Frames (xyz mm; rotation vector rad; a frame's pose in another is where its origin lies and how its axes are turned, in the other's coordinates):
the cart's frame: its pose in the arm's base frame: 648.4 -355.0 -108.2 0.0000 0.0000 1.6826
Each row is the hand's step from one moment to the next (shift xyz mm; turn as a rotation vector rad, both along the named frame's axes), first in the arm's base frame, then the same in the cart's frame.
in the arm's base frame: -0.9 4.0 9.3 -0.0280 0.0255 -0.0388
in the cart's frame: 4.1 0.4 9.3 0.0285 0.0250 -0.0388
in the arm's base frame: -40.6 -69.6 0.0 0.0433 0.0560 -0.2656
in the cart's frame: -64.6 48.1 0.0 0.0508 -0.0493 -0.2656
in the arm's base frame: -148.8 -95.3 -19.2 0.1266 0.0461 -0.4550
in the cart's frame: -78.1 158.5 -19.2 0.0317 -0.1310 -0.4550
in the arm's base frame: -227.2 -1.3 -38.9 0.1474 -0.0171 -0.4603
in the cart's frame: 24.1 225.9 -38.9 -0.0334 -0.1446 -0.4603
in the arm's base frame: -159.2 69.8 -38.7 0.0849 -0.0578 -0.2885
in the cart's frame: 87.1 150.4 -38.7 -0.0669 -0.0779 -0.2885
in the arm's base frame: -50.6 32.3 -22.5 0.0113 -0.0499 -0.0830
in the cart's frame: 37.7 46.7 -22.5 -0.0508 -0.0057 -0.0830
